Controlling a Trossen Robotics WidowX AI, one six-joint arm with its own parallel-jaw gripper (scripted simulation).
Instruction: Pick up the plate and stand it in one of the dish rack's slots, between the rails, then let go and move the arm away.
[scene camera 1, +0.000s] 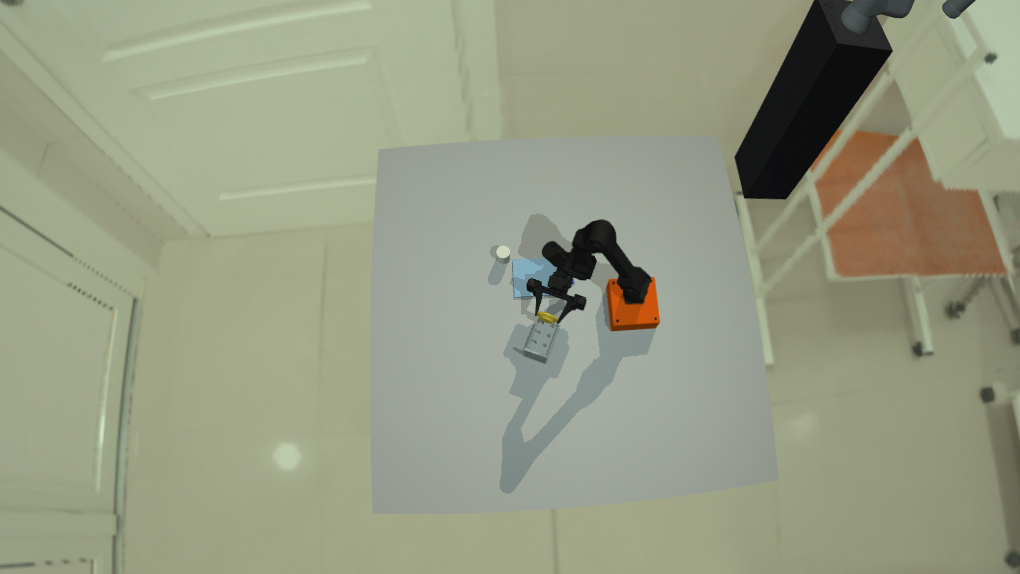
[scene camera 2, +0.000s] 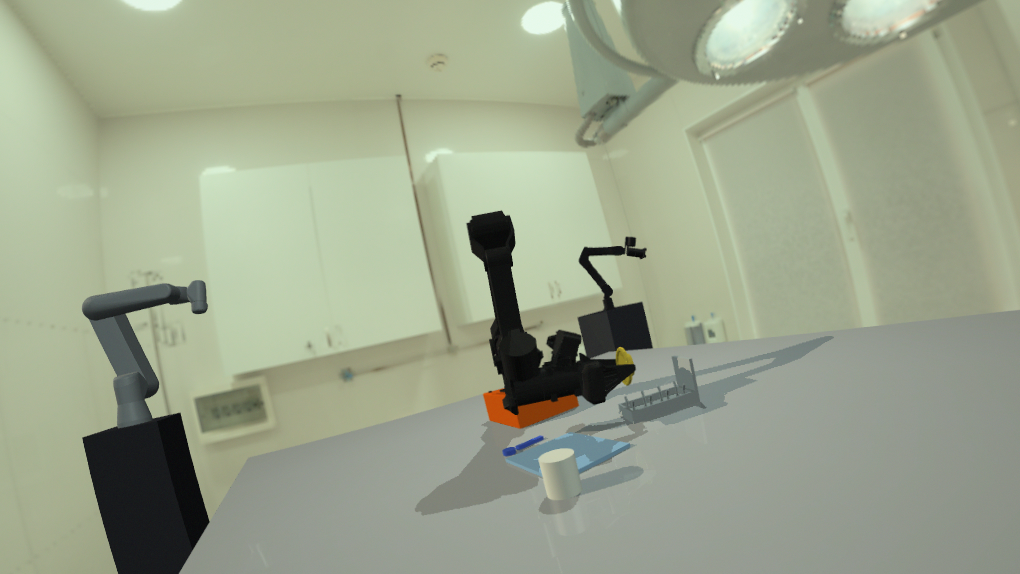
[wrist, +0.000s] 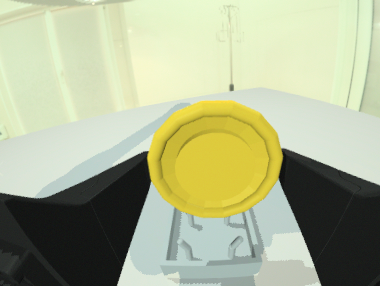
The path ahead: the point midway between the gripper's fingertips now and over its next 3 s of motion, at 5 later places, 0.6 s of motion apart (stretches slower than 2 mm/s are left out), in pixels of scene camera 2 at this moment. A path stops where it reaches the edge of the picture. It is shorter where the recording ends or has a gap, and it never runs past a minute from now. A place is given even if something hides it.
My gripper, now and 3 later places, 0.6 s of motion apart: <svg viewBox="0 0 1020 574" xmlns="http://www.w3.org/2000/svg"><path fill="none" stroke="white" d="M628 364L638 377L640 384L633 336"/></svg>
